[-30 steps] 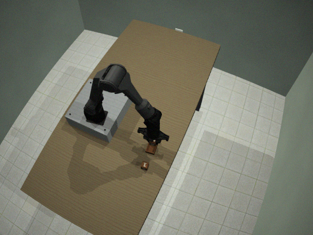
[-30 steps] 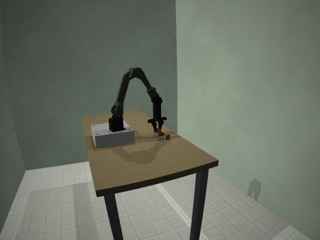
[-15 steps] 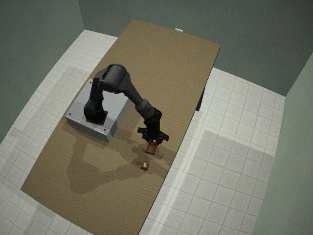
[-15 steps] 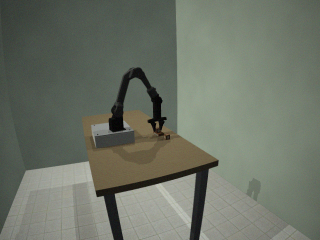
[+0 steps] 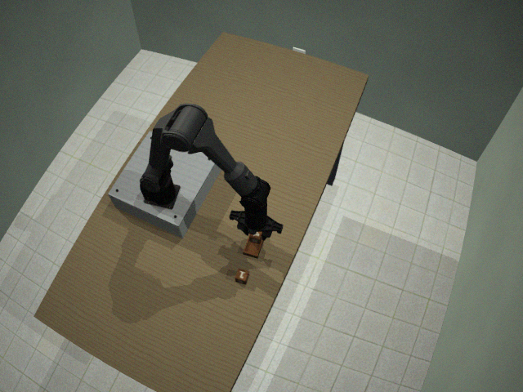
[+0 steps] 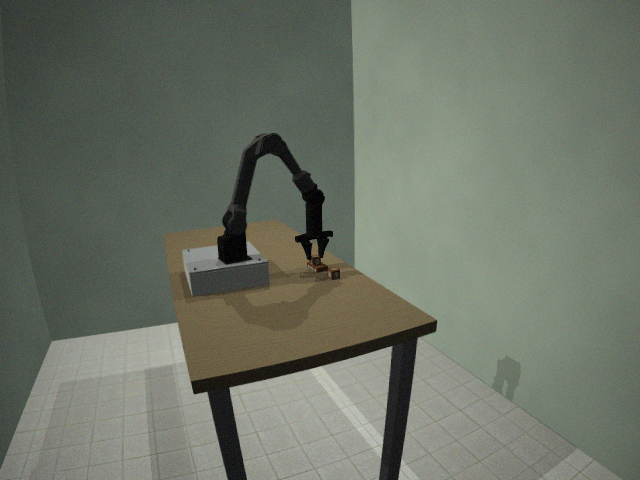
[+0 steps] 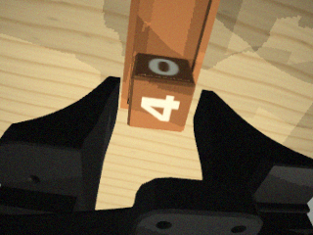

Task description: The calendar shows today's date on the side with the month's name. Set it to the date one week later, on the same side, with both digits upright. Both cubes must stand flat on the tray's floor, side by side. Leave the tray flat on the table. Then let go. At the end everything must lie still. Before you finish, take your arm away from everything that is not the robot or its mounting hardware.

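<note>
The cube lies 10 mm below my hand. The rest, counted from my hand: brown tray: 20 mm to the right, 30 mm below.
</note>
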